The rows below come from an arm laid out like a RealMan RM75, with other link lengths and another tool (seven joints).
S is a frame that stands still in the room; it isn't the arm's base.
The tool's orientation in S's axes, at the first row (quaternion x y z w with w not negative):
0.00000 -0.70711 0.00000 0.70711
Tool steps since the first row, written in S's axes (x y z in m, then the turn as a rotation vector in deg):
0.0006 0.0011 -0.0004 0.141 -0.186 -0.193
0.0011 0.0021 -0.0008 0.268 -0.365 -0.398
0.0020 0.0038 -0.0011 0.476 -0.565 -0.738
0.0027 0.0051 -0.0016 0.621 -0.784 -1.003
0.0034 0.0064 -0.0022 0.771 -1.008 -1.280
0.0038 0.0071 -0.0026 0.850 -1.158 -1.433
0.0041 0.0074 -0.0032 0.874 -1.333 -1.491
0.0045 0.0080 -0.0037 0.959 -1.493 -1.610
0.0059 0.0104 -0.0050 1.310 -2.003 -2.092
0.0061 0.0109 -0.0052 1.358 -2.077 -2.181
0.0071 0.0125 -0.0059 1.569 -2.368 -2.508
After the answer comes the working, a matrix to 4 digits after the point.
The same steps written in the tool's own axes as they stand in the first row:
-0.0004 0.0011 -0.0006 -0.193 -0.186 -0.141
-0.0008 0.0021 -0.0011 -0.398 -0.365 -0.268
-0.0011 0.0038 -0.0020 -0.738 -0.565 -0.476
-0.0016 0.0051 -0.0027 -1.003 -0.784 -0.621
-0.0022 0.0064 -0.0034 -1.280 -1.008 -0.771
-0.0026 0.0071 -0.0038 -1.433 -1.158 -0.850
-0.0032 0.0074 -0.0041 -1.491 -1.333 -0.874
-0.0037 0.0080 -0.0045 -1.610 -1.493 -0.959
-0.0050 0.0104 -0.0059 -2.092 -2.003 -1.310
-0.0052 0.0109 -0.0061 -2.181 -2.077 -1.358
-0.0059 0.0125 -0.0071 -2.508 -2.368 -1.569

The tool's axes in the first row as the columns of a matrix, in S's axes (rounded; the answer above uses it unrounded):
0.0000 0.0000 -1.0000
0.0000 1.0000 0.0000
1.0000 0.0000 0.0000

